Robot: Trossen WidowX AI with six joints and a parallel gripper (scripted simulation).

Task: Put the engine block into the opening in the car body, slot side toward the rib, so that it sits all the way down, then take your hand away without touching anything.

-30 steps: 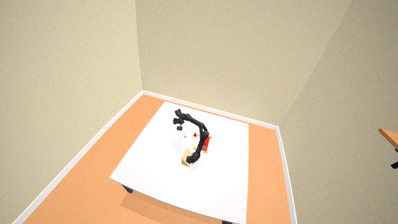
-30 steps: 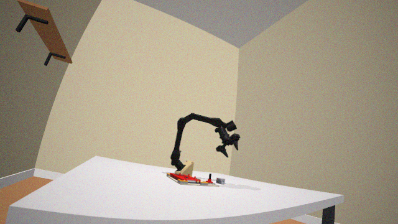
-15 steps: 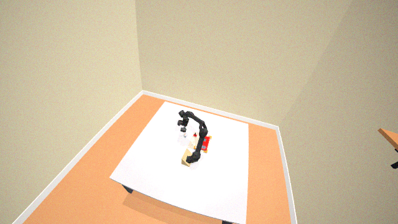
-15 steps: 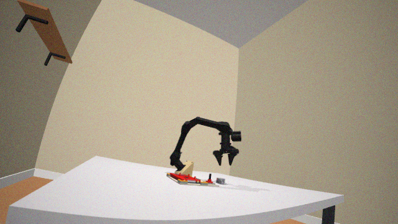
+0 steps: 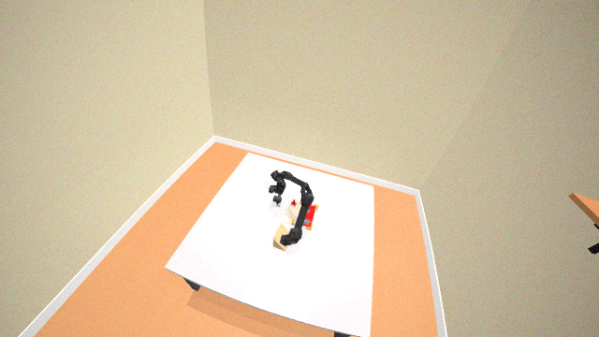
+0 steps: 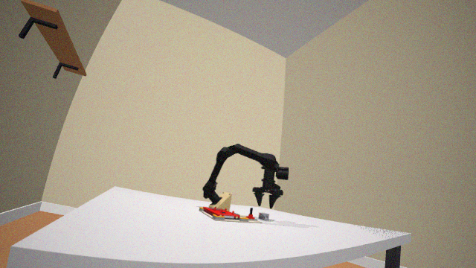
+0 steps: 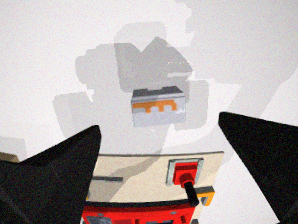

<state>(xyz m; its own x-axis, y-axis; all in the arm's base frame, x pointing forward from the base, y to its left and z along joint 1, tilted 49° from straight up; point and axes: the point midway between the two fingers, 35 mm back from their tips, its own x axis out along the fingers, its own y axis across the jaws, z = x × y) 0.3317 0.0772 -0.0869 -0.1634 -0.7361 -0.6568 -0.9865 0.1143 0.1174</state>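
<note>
The engine block lies 5 cm below my gripper tip. Round my gripper tip: tan board 3 cm behind, 20 cm to the right, 5 cm below.
</note>
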